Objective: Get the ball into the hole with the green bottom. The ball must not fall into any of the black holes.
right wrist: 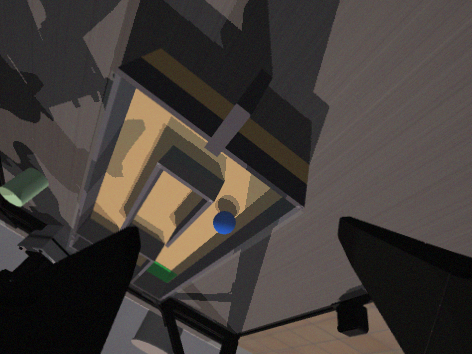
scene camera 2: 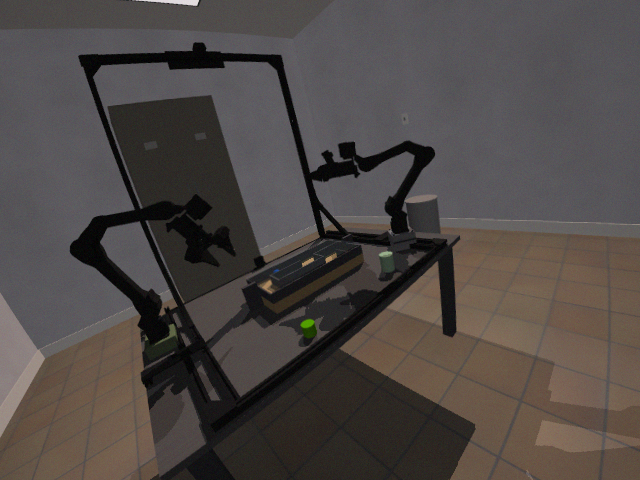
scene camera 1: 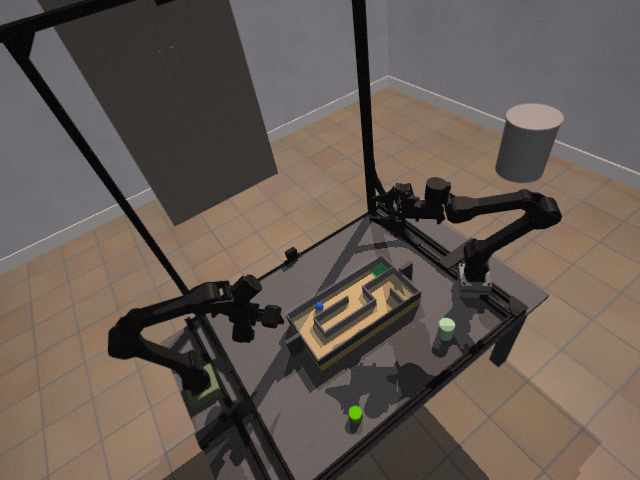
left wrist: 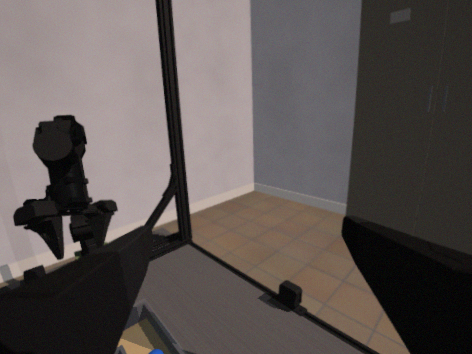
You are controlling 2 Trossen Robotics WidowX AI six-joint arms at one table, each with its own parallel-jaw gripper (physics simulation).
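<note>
The blue ball (scene camera 1: pixel 319 306) (scene camera 2: pixel 276 270) (left wrist: pixel 156 352) (right wrist: pixel 224 222) is inside the walled maze box (scene camera 1: pixel 361 336) (scene camera 2: pixel 315 290) (right wrist: pixel 170 95), in the lane along its far long wall, near the left end in scene camera 1. The green patch (scene camera 1: pixel 379 269) (right wrist: pixel 162 271) is at that lane's other end. Black holes cannot be made out. A handle (scene camera 1: pixel 294 339) (right wrist: pixel 230 131) sticks out of the box's left end. My right gripper (scene camera 1: pixel 266 329) (scene camera 2: pixel 225 259) (left wrist: pixel 82 253) (right wrist: pixel 240 231) is open and empty, above and left of that end. My left gripper (scene camera 1: pixel 379 198) (left wrist: pixel 248 230) is open and empty, high over the far right corner.
A second handle (scene camera 1: pixel 406 269) is on the box's right end. A bright green cylinder (scene camera 1: pixel 355 413) (scene camera 2: pixel 308 328) and a pale green cylinder (scene camera 1: pixel 446 329) (scene camera 2: pixel 386 261) (right wrist: pixel 25 186) stand toward the table's near edge. A small black block (scene camera 1: pixel 292 253) (left wrist: pixel 290 294) (right wrist: pixel 352 318) is on the far edge.
</note>
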